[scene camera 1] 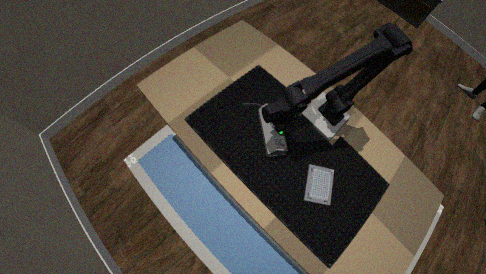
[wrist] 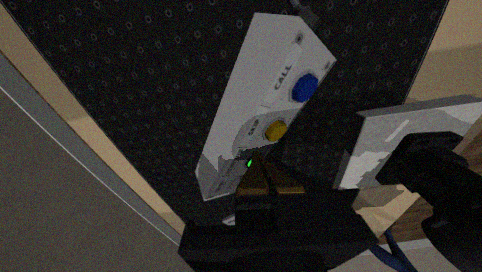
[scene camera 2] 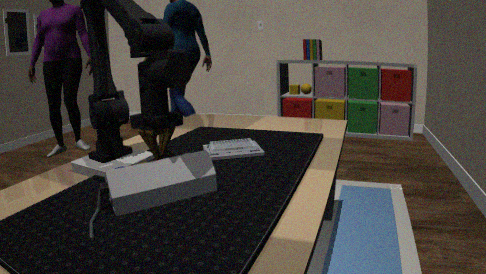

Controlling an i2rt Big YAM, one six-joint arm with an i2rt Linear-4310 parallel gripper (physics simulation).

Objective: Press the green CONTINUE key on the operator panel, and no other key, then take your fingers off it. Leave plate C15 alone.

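Seen in the pictures: gripper, between the fingertips: [scene camera 1: 278, 129] [wrist: 255, 154]; arm's base, origin of its link: [scene camera 1: 330, 113] [wrist: 409, 158] [scene camera 2: 110, 155].
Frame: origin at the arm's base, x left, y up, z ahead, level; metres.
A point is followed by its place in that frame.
The operator panel [scene camera 1: 267, 135] @(x -0.094, y 0.041, z 0.356 m) [scene camera 2: 160, 182] @(x -0.132, y 0.031, z 0.342 m) [wrist: 240, 80] @(x -0.170, y 0.041, z 0.314 m) is a pale sloped box on the black mat. In the wrist view its blue CALL key [wrist: 304, 88] @(x -0.162, y 0.058, z 0.259 m) and yellow key [wrist: 276, 131] @(x -0.120, y 0.057, z 0.281 m) show. A small bright green spot, at the green key [scene camera 1: 281, 132] @(x -0.066, y 0.051, z 0.303 m) [wrist: 249, 163] @(x -0.075, y 0.056, z 0.311 m), glows beside my fingertips; the rest of that key is hidden or in shadow. My gripper [scene camera 2: 161, 156] @(x -0.086, y 0.053, z 0.304 m) [wrist: 255, 154] @(x -0.086, y 0.053, z 0.304 m) is shut and empty, its tips down at the panel's key face. Whether they touch the key I cannot tell. Plate C15 [scene camera 1: 319, 185] @(x 0.212, y 0.011, z 0.312 m) [scene camera 2: 234, 148] @(x 0.181, y 0.008, z 0.328 m) lies flat on the mat, apart from my gripper.
The arm's pale base plate [scene camera 1: 319, 120] @(x -0.010, y -0.003, z 0.079 m) [wrist: 360, 145] @(x -0.039, y -0.004, z 0.112 m) stands beside the panel. A grey cable [scene camera 2: 95, 215] @(x -0.251, y -0.009, z 0.267 m) runs from the panel's end over the black mat [scene camera 1: 225, 115] @(x -0.303, y -0.015, z 0.426 m). The mat lies on a wooden table [scene camera 1: 240, 47] @(x -0.630, y -0.028, z 0.085 m). People and a shelf unit [scene camera 2: 345, 63] are in the background.
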